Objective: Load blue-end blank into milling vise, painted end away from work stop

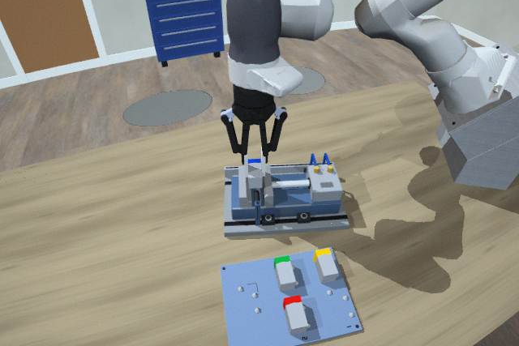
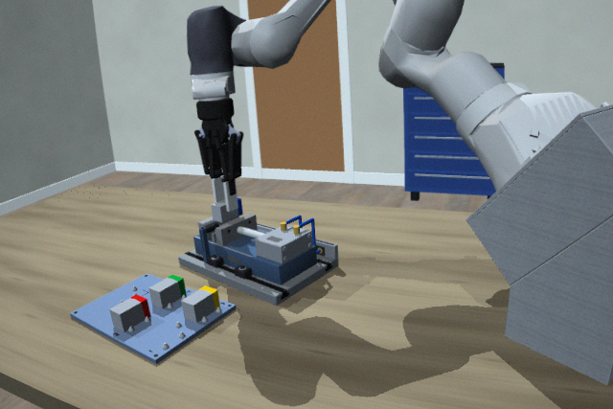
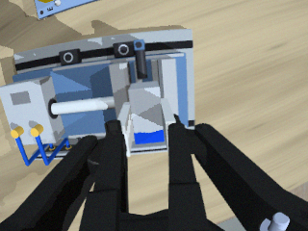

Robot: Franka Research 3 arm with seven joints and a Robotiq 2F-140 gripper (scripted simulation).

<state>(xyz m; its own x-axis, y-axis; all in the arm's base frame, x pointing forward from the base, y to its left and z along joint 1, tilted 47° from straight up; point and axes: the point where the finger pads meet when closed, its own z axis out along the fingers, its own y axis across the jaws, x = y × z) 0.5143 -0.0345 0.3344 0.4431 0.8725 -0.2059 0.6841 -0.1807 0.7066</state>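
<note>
Now: hand 40 mm above the blue-ended blank. The rest, counted from my hand: hosed jaw block 140 mm behind, 90 mm to the left, 70 mm below; then fixed jaw 20 mm ahead, 10 mm to the right, 70 mm below; then work stop rod 30 mm ahead, 40 mm to the left, 60 mm below.
</note>
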